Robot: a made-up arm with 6 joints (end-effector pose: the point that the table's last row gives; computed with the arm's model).
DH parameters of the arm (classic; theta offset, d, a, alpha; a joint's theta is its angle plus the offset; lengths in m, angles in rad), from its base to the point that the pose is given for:
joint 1: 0 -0.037 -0.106 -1.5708
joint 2: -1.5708 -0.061 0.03 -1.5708
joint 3: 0 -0.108 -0.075 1.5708
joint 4: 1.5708 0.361 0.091 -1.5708
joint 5: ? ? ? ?
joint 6: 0 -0.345 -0.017 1.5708
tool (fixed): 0 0.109 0 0
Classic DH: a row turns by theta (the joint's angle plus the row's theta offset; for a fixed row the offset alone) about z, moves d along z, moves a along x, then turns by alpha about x.
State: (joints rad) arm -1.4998 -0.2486 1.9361 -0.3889 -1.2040 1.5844
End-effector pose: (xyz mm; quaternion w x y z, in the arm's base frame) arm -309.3 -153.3 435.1 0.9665 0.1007 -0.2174 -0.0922
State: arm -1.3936 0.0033 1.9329 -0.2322 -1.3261 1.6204
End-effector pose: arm -212.0 -295.7 435.5 0.9754 0.1580 -0.1539 -0.0017
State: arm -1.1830 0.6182 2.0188 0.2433 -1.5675 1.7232
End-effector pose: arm 71.7 -527.3 298.6 0.9152 0.2946 -0.1199 0.2475
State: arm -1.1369 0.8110 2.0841 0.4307 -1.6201 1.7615
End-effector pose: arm 135.7 -568.0 236.0 0.8771 0.3330 -0.1567 0.3087
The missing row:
joint 5: 0 0.017 0.105 1.5708
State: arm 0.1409 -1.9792 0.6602 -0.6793 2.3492 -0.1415
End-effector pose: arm -279.3 422.5 -437.8 0.2728 0.9424 -0.0689 -0.1809
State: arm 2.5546 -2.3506 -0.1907 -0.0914 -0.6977 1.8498
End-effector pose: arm 173.0 -304.1 278.9 0.5138 0.1602 -0.3032 0.7864
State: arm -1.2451 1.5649 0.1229 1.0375 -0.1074 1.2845
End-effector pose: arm -112.4 398.2 -125.3 0.2548 -0.6130 -0.7001 -0.2629
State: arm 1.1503 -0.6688 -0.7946 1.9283 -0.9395 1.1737
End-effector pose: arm 234.0 -33.9 -640.2 0.2869 -0.3870 0.8262 0.2920
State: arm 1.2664 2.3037 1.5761 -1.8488 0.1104 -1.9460
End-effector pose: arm 53.1 -52.4 -27.4 0.4359 -0.3252 -0.8094 0.2215
